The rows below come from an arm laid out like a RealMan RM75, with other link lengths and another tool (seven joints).
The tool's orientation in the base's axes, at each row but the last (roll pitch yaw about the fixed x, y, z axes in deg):
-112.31, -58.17, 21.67
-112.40, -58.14, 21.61
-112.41, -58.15, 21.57
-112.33, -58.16, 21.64
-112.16, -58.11, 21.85
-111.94, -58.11, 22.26
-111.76, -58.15, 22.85
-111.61, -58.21, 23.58
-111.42, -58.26, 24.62
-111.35, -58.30, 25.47
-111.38, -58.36, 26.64
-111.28, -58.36, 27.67
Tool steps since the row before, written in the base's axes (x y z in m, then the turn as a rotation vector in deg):
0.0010, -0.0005, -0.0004, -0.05, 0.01, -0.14
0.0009, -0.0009, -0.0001, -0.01, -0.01, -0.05
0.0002, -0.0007, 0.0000, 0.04, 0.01, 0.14
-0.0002, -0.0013, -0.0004, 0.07, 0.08, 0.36
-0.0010, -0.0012, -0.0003, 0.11, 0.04, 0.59
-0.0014, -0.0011, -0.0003, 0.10, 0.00, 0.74
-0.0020, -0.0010, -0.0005, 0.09, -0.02, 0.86
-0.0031, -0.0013, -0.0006, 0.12, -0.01, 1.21
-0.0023, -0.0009, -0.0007, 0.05, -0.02, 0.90
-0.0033, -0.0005, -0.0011, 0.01, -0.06, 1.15
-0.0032, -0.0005, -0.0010, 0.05, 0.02, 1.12
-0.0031, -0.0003, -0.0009, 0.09, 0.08, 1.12
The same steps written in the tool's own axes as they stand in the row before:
0.0001, 0.0011, -0.0005, -0.14, 0.02, 0.04
0.0002, 0.0009, -0.0009, -0.05, 0.02, 0.00
0.0000, 0.0002, -0.0007, 0.14, -0.03, -0.02
-0.0007, 0.0001, -0.0012, 0.36, -0.12, 0.00
-0.0010, -0.0007, -0.0011, 0.56, -0.20, -0.08
-0.0012, -0.0010, -0.0009, 0.68, -0.28, -0.15
-0.0016, -0.0015, -0.0007, 0.77, -0.34, -0.19
-0.0023, -0.0024, -0.0009, 1.08, -0.49, -0.25
-0.0019, -0.0017, -0.0005, 0.78, -0.40, -0.20
-0.0026, -0.0023, 0.0001, 0.97, -0.55, -0.28
-0.0025, -0.0023, 0.0002, 0.98, -0.50, -0.20
-0.0023, -0.0023, 0.0004, 1.01, -0.47, -0.15

